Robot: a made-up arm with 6 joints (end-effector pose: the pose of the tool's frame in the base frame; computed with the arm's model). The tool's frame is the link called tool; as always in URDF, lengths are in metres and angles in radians. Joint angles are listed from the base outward.
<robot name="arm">
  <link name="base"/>
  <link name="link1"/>
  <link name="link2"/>
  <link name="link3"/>
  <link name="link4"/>
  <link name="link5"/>
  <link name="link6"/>
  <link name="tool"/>
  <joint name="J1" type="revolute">
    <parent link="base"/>
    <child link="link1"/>
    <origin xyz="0 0 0.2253"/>
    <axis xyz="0 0 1"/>
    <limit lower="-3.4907" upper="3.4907"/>
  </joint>
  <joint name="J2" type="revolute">
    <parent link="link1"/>
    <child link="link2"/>
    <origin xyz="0 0 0"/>
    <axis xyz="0 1 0"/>
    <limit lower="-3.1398" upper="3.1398"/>
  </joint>
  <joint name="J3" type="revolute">
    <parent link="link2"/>
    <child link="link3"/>
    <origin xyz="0 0 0.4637"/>
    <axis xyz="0 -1 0"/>
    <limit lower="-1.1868" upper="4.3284"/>
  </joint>
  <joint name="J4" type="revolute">
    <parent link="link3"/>
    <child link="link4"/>
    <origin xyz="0 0 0"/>
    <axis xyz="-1 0 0"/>
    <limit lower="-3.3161" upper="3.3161"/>
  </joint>
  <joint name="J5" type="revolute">
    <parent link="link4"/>
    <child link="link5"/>
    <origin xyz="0.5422 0 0"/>
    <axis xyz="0 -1 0"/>
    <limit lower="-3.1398" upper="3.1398"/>
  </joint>
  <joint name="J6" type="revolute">
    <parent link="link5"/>
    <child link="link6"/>
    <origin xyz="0 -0.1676 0"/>
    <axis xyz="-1 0 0"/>
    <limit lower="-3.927" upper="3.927"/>
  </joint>
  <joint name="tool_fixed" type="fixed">
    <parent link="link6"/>
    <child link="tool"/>
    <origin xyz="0 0 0"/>
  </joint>
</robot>
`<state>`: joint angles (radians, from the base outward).
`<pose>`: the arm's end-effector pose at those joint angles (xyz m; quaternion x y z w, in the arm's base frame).
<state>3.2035 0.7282 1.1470 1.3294 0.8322 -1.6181</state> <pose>-0.7388 -0.0057 0.9406 -0.2250 -0.0521 -0.8638 0.4478</pose>
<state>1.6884 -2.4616 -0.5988 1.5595 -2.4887 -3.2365</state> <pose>0.0732 -0.6037 0.3357 -0.8759 -0.1003 0.4496 0.1437</pose>
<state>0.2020 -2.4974 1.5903 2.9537 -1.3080 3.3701</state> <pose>-0.5916 0.0469 -0.6036 -0.1626 0.4209 0.0471 0.8912</pose>
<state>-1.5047 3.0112 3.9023 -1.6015 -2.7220 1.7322</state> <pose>0.0402 -0.5299 0.0819 -0.4343 0.1679 0.5366 0.7037</pose>
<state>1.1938 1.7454 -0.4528 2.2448 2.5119 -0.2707</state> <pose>-0.0073 0.2657 -0.3711 -0.5587 -0.4027 -0.7206 0.0805</pose>
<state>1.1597 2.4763 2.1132 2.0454 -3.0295 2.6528</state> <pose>0.2679 0.8062 -0.1927 0.4973 -0.7860 -0.1363 0.3411</pose>
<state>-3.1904 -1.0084 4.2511 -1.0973 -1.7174 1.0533</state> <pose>0.2410 0.0647 -0.0681 0.6253 -0.3541 -0.4071 0.5638</pose>
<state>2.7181 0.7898 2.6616 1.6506 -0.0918 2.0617</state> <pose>-0.0137 -0.0085 1.0200 -0.3685 -0.5100 -0.2887 0.7216</pose>
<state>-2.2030 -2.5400 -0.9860 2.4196 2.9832 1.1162</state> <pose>0.3166 0.2194 0.3870 -0.7111 0.1768 0.6758 0.0797</pose>
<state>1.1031 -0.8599 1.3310 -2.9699 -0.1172 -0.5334</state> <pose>-0.4374 -0.4996 0.9858 -0.2526 -0.3537 -0.7314 0.5254</pose>
